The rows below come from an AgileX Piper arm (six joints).
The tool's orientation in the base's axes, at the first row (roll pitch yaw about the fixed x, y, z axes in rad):
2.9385, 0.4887, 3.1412
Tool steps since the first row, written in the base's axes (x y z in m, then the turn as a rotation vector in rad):
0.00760, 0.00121, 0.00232, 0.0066, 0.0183, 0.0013
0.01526, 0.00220, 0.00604, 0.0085, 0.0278, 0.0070
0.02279, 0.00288, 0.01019, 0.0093, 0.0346, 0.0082
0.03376, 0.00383, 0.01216, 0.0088, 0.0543, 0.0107
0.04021, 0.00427, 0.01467, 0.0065, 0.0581, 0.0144
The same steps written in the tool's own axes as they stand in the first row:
-0.00780, 0.00088, 0.00173, -0.0064, 0.0175, 0.0056
-0.01631, 0.00179, 0.00224, -0.0108, 0.0277, 0.0035
-0.02491, 0.00249, 0.00225, -0.0120, 0.0345, 0.0042
-0.03552, 0.00273, 0.00578, -0.0128, 0.0543, 0.0057
-0.04239, 0.00300, 0.00667, -0.0125, 0.0589, 0.0022

